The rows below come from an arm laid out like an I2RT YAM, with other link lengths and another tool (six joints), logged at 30 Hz.
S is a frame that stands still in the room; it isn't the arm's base.
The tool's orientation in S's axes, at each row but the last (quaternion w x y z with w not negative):
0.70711, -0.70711, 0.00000, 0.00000
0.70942, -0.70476, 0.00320, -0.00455
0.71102, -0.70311, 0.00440, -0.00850
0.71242, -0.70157, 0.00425, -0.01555
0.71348, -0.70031, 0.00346, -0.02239
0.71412, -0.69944, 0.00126, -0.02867
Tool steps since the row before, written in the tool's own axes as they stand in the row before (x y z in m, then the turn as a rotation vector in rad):
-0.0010, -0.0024, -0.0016, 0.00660, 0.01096, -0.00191
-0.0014, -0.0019, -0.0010, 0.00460, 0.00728, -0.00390
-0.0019, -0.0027, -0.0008, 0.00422, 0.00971, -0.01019
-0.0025, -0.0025, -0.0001, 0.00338, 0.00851, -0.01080
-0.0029, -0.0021, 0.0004, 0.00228, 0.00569, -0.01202
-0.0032, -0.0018, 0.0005, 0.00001, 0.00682, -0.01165
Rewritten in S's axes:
-0.0010, -0.0016, 0.0024, 0.00660, -0.00191, -0.01096
-0.0014, -0.0010, 0.0019, 0.00457, -0.00390, -0.00730
-0.0019, -0.0008, 0.0027, 0.00409, -0.01016, -0.00980
-0.0025, -0.0001, 0.0025, 0.00322, -0.01076, -0.00862
-0.0029, 0.0005, 0.0020, 0.00200, -0.01199, -0.00586
-0.0032, 0.0006, 0.0017, -0.00021, -0.01150, -0.00706

